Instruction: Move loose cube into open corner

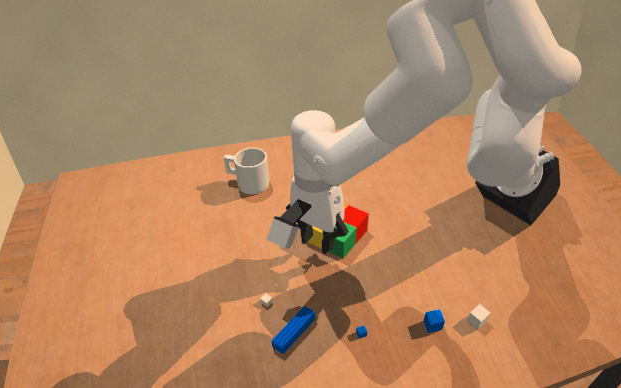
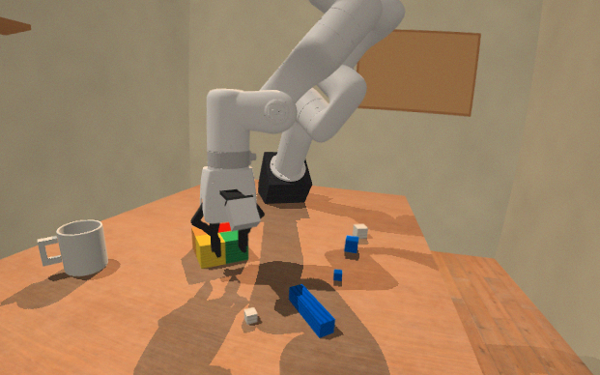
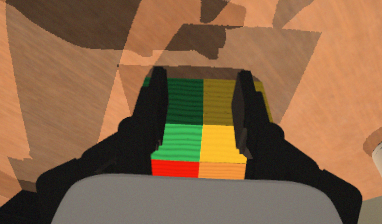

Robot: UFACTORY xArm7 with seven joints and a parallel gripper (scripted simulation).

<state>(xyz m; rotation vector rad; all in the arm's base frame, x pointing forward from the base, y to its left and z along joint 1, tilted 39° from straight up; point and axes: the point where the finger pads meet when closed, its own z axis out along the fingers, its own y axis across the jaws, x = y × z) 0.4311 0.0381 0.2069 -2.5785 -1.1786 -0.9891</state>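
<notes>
My gripper is now 60 mm to the left of the yellow cube and 30 mm above it. From my hand the other things lie so: red cube (80 mm behind, 70 mm to the right, 30 mm below); then green cube (50 mm behind, 30 mm to the right, 30 mm below); then orange cube (30 mm behind, 100 mm to the right, 30 mm below).
</notes>
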